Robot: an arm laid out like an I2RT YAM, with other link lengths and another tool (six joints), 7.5 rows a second.
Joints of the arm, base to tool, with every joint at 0 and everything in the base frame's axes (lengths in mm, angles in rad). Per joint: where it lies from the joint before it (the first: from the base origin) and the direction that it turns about. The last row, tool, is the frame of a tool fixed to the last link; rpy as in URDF.
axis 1: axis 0 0 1 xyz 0 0 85.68
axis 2: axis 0 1 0 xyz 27.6 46.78 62.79
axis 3: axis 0 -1 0 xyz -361.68 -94.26 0
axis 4: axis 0 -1 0 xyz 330.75 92.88 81
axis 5: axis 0 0 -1 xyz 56.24 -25.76 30.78
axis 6: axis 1 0 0 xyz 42.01 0 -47.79
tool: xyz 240 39 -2 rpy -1.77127 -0.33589 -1.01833
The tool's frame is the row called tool.
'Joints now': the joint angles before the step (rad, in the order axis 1, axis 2, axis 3, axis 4, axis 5, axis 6). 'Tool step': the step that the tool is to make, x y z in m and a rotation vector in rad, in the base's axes. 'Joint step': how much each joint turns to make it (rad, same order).
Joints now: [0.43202 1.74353 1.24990 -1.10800 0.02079 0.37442]
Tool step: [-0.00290 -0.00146 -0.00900 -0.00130 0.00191 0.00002]
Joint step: [-0.00001 -0.00001 -0.02748 0.02520 0.00038 -0.00002]
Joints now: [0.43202 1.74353 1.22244 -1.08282 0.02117 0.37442]
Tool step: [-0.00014 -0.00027 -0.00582 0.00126 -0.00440 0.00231]
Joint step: [0.00001 0.00001 -0.01754 0.02213 0.00077 -0.00228]
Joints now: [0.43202 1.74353 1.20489 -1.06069 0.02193 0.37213]
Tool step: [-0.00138 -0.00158 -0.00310 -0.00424 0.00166 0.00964]
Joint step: [0.00000 0.00115 -0.00801 0.00610 0.00344 -0.00954]
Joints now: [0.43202 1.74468 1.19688 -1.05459 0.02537 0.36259]
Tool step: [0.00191 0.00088 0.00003 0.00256 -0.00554 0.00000]
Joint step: [-0.00001 -0.00001 0.00036 0.00574 -0.00001 -0.00001]
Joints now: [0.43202 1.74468 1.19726 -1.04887 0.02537 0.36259]
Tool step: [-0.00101 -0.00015 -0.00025 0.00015 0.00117 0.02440]
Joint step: [0.00002 0.00039 -0.00037 0.00038 0.00000 -0.02440]
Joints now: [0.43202 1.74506 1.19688 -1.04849 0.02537 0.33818]
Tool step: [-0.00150 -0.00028 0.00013 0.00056 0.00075 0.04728]
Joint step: [0.00000 0.00002 0.00039 0.00039 0.00038 -0.04730]
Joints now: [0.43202 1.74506 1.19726 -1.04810 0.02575 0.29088]
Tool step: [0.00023 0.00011 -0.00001 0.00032 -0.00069 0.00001]
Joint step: [0.00001 -0.00001 0.00000 0.00076 0.00000 0.00000]
